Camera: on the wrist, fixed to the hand. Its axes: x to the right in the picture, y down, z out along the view.
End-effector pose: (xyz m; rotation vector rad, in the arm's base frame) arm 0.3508 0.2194 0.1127 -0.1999 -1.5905 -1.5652
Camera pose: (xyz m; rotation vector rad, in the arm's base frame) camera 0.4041 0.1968 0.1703 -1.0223 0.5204 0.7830
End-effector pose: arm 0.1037 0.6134 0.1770 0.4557 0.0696 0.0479
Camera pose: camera 0.1143 0.6944 0.1775 0.1143 -0.1372 -3.0860
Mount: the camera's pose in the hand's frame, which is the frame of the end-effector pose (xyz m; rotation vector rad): 0.0155 0.0725 -0.0342 0.1990 -0.8450 -3.0033
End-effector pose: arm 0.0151 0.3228 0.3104 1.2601 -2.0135 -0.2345
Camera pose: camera -0.0168 0.3537 0.3789 -1.9789 -0.9426 1.1451
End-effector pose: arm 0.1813 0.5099 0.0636 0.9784 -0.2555 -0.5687
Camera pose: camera 0.2340 0.5565 0.1051 -0.2640 -0.5271 2.4330
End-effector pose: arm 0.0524 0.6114 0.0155 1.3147 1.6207 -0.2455
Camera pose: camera 0.0947 0.6725 0.0494 -1.9292 1.1732 -2.0296
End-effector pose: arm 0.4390 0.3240 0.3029 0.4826 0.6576 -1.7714
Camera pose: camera 0.5038 0.3194 0.2535 0.9839 0.0013 1.4007
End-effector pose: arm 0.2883 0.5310 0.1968 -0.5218 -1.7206 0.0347
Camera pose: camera 0.3418 0.5927 0.1967 -2.1650 1.1122 1.3892
